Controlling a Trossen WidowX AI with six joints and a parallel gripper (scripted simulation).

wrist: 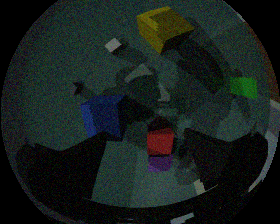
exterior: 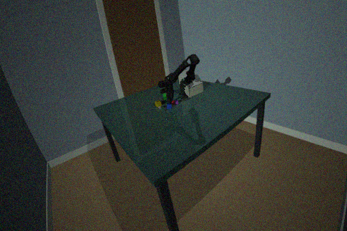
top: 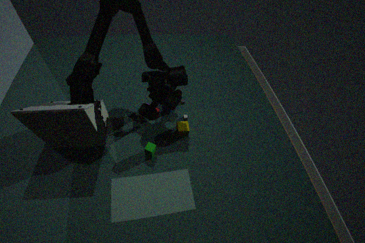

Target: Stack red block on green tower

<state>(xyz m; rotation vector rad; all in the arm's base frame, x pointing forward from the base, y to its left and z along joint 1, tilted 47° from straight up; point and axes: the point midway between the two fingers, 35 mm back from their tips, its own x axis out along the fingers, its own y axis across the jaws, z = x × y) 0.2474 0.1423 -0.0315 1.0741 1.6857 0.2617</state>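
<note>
Now: the red block 2 cm below my gripper tip, 2 cm behind it and 1 cm to the right of it. From my gripper tip the other things lie so: blue block: 4 cm ahead, 3 cm to the left, 2 cm below; purple block: 5 cm behind, 2 cm below, 1 cm to the left.
</note>
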